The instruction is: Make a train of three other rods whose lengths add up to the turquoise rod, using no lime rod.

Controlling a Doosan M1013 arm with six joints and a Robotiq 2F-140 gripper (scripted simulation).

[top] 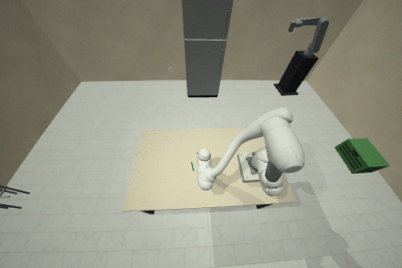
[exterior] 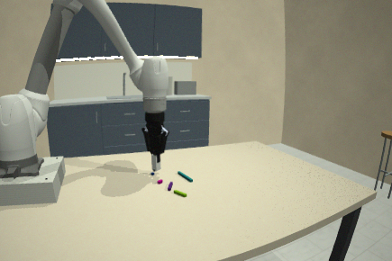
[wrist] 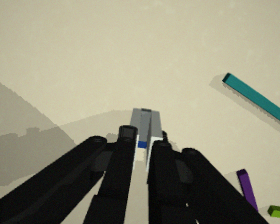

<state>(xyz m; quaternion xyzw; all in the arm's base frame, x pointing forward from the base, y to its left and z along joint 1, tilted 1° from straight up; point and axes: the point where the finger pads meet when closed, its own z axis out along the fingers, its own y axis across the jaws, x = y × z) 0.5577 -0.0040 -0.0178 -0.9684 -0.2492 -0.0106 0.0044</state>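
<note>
The grey rod is 30 mm below my hand. The rest, counted from my hand: turquoise rod 90 mm ahead, 90 mm to the right, 40 mm below; then small blue rod 20 mm behind, 10 mm to the right, 40 mm below; then magenta rod 20 mm behind, 100 mm to the right, 40 mm below.
</note>
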